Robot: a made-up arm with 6 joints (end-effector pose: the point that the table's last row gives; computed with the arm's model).
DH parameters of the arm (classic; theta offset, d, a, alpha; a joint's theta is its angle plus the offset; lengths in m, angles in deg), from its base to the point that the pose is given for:
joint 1: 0 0.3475 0 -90
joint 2: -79.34 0 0.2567 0
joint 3: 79.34 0 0.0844 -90
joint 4: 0 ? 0 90
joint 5: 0 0 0.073 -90
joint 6: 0 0.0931 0 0
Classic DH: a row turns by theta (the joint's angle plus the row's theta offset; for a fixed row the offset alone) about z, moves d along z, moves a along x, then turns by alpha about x.
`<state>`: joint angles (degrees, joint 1 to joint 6).
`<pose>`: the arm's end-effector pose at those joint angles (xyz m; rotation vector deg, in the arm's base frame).
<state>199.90 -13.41 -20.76 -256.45 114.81 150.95</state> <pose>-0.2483 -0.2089 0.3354 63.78 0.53 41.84</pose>
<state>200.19 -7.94 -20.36 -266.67 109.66 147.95</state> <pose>-0.2305 -0.2041 0.2857 73.68 -0.65 47.44</pose>
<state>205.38 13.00 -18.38 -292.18 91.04 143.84</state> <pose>-0.1371 -0.1618 0.1450 100.26 -1.13 73.47</pose>
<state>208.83 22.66 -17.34 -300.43 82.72 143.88</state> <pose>-0.0888 -0.1306 0.1029 109.12 1.20 86.47</pose>
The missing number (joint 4, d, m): 0.3729
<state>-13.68 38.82 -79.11 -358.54 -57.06 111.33</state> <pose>0.5664 -0.1409 0.3687 -39.59 79.75 -66.84</pose>
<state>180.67 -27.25 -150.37 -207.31 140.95 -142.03</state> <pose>0.2462 -0.0500 0.9476 74.69 117.24 6.48</pose>
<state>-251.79 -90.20 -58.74 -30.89 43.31 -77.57</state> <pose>0.0251 -0.0587 0.8533 -0.17 101.62 141.22</pose>
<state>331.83 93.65 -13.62 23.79 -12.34 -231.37</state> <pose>-0.1617 0.0448 0.0411 3.25 -113.59 -32.27</pose>
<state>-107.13 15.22 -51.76 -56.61 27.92 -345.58</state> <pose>-0.1248 -0.4643 0.2424 123.24 -90.27 -21.73</pose>
